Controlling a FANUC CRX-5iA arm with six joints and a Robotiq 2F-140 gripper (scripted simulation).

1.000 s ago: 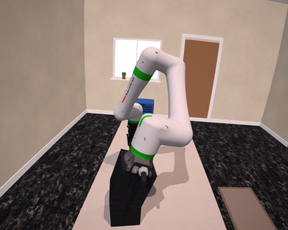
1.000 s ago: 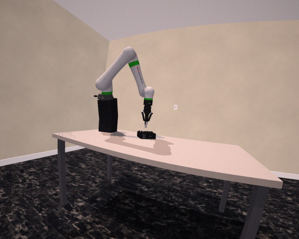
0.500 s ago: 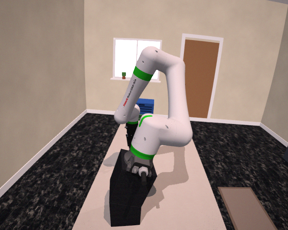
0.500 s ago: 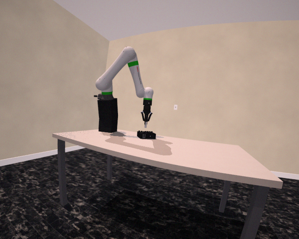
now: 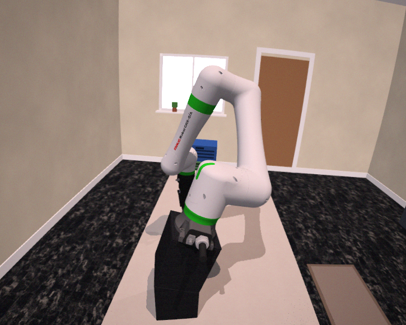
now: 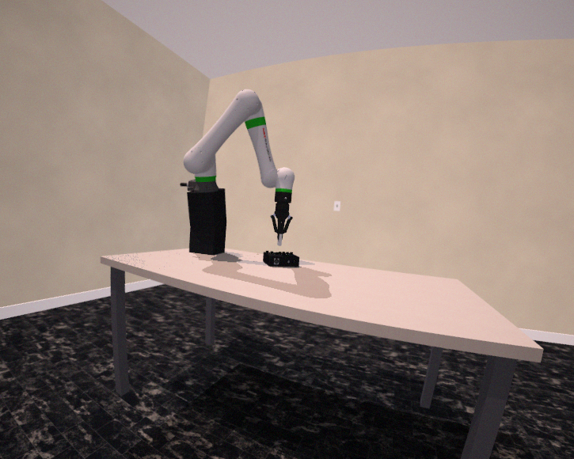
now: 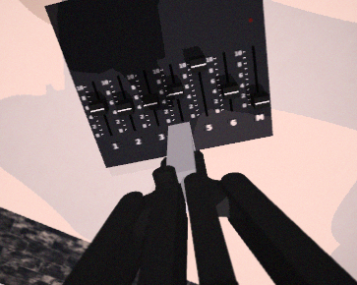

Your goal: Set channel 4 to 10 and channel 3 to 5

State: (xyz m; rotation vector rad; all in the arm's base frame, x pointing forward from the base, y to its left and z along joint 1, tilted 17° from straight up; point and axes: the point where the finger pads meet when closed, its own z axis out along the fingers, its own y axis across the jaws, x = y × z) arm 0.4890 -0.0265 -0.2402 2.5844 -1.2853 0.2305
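The channel 4 fader cap lies 7 cm below my hand, 2 cm to the right of it and 2 cm ahead of it. Also, from my hand: channel 3 fader cap: 7 cm below, 3 cm ahead; channel 2 fader cap: 7 cm below, 5 cm ahead, 1 cm to the left; channel 6 fader cap: 7 cm below, 4 cm to the right, 3 cm behind.
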